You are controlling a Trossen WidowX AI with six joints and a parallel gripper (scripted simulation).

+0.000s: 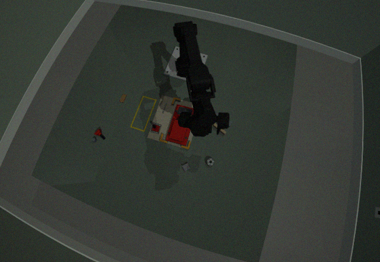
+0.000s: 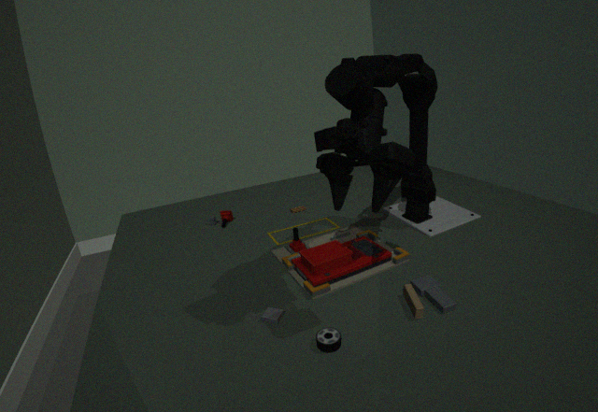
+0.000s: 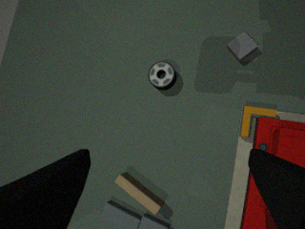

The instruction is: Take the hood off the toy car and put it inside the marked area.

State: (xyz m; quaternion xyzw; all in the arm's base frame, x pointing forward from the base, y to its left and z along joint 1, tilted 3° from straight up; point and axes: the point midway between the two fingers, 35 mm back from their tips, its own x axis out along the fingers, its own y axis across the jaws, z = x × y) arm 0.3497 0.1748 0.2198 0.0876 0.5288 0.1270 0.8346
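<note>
Right now my gripper tip is 15 cm above the red hood, 13 cm to the left of it and 2 cm past it. Round my gripper tip: tan block 50 cm to the right, 19 cm below, 13 cm behind.
</note>
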